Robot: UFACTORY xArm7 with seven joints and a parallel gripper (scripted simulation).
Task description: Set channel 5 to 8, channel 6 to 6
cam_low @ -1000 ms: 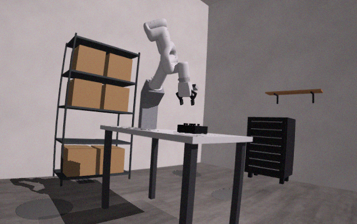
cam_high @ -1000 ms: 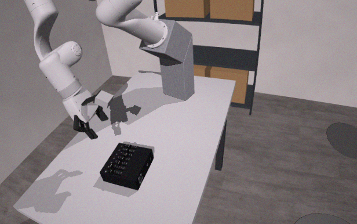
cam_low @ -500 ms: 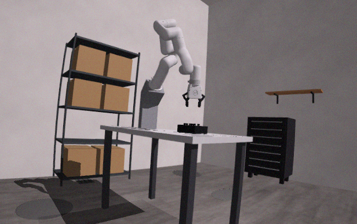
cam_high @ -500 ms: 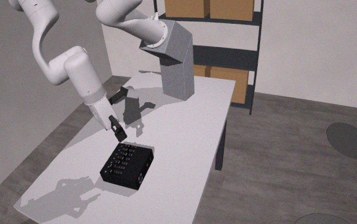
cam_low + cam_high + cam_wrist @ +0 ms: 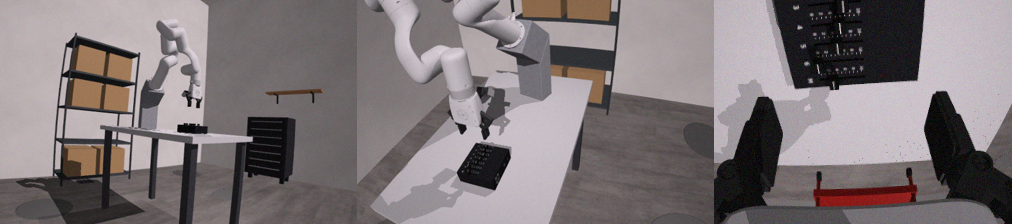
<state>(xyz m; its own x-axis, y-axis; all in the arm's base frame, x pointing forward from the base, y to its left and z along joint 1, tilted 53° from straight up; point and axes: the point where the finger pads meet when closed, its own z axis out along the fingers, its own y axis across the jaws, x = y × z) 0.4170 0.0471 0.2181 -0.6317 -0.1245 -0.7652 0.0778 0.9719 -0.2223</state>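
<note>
Now: hand 130 mm above the channel 6 fader cap, 40 mm to the left of it and 40 mm short of it. Round my hand: channel 5 fader cap (130 mm below, 20 mm to the right, 20 mm ahead); then master fader cap (130 mm below, 70 mm ahead, 30 mm to the right).
</note>
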